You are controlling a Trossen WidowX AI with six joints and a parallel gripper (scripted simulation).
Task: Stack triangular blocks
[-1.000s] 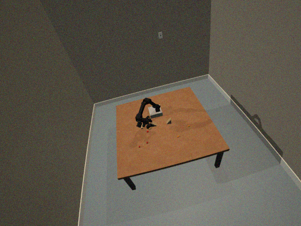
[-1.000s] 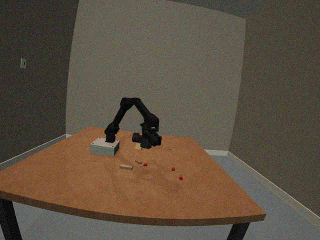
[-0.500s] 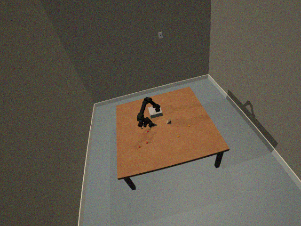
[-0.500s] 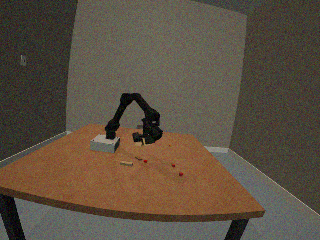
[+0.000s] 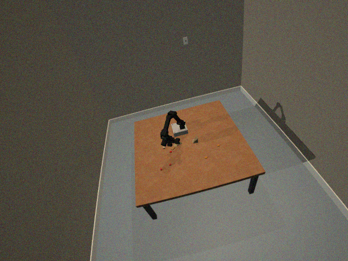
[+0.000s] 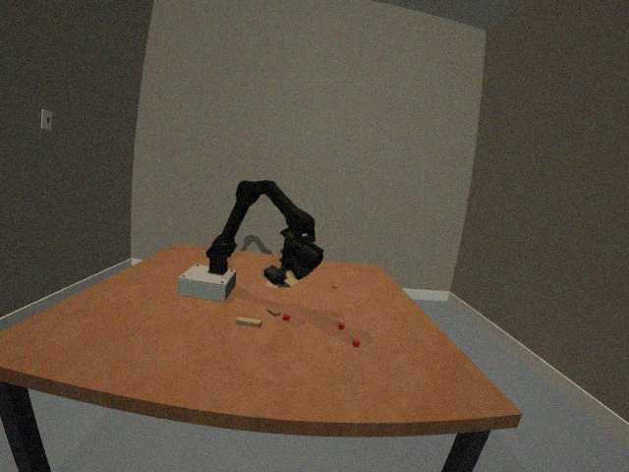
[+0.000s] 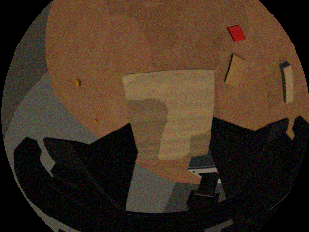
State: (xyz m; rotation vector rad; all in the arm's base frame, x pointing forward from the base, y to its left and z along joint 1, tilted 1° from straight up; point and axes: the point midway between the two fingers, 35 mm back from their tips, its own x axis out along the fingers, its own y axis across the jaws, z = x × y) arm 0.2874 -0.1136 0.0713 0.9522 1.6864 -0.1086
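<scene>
My gripper tip is now 30 mm past the dark stick, 70 mm to the left of it and 100 mm above it. The rest, counted from my gripper tip: triangular block: 10 mm above; then flat tan bar: 100 mm behind, 170 mm to the right, 90 mm below; then red cube: 10 mm ahead, 100 mm to the right, 100 mm below.
</scene>
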